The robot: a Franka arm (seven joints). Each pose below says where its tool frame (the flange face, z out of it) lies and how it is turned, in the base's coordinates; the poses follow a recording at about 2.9 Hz.
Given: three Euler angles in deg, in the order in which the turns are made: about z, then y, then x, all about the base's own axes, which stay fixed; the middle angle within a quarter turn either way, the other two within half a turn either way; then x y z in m.
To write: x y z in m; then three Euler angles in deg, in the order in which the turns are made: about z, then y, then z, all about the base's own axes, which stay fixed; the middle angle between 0 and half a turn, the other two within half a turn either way. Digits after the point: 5 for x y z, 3 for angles.
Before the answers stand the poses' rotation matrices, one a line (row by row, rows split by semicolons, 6 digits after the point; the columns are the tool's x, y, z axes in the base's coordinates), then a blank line. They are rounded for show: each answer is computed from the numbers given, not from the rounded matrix.
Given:
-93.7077 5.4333 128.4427 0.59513 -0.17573 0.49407
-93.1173 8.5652 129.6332 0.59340 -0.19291 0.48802
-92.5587 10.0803 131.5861 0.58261 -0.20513 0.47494
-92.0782 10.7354 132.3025 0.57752 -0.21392 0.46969
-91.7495 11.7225 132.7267 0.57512 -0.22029 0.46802
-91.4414 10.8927 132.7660 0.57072 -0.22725 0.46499
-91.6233 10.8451 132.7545 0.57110 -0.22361 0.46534
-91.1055 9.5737 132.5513 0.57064 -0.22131 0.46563
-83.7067 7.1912 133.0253 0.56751 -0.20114 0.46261
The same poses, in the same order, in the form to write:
-0.064376 0.993423 0.094687; 0.615635 0.114212 -0.779711; -0.785398 0.008098 -0.618938
-0.053774 0.987384 0.148935; 0.630689 0.149219 -0.761554; -0.774170 0.052980 -0.630756
-0.043954 0.983582 0.175028; 0.657239 0.160415 -0.736413; -0.752400 0.082667 -0.653499
-0.035629 0.981852 0.186274; 0.667606 0.162085 -0.726657; -0.743662 0.098468 -0.661265
-0.029893 0.978687 0.203172; 0.673629 0.169895 -0.719277; -0.738465 0.115361 -0.664351
-0.024701 0.981672 0.188970; 0.675301 0.155766 -0.720906; -0.737128 0.109805 -0.666772
-0.027822 0.981745 0.188154; 0.674672 0.157331 -0.721155; -0.737593 0.106878 -0.666734
-0.019025 0.985889 0.166316; 0.673760 0.135545 -0.726412; -0.738705 0.098237 -0.666832
0.108756 0.986155 0.125181; 0.688241 0.016168 -0.725302; -0.717284 0.165035 -0.676954

0.59513 -0.17573 0.49407 0.591 128.239 -83.076
0.59340 -0.19291 0.48802 3.915 129.106 -78.935
0.58261 -0.20513 0.47494 6.270 130.806 -76.630
0.57752 -0.21392 0.46969 7.543 131.396 -75.622
0.57512 -0.22029 0.46802 8.879 131.633 -74.227
0.57072 -0.22725 0.46499 8.473 131.818 -75.312
0.57110 -0.22361 0.46534 8.245 131.815 -75.377
0.57064 -0.22131 0.46563 7.575 131.823 -77.104
0.56751 -0.20114 0.46261 12.957 132.606 -80.208

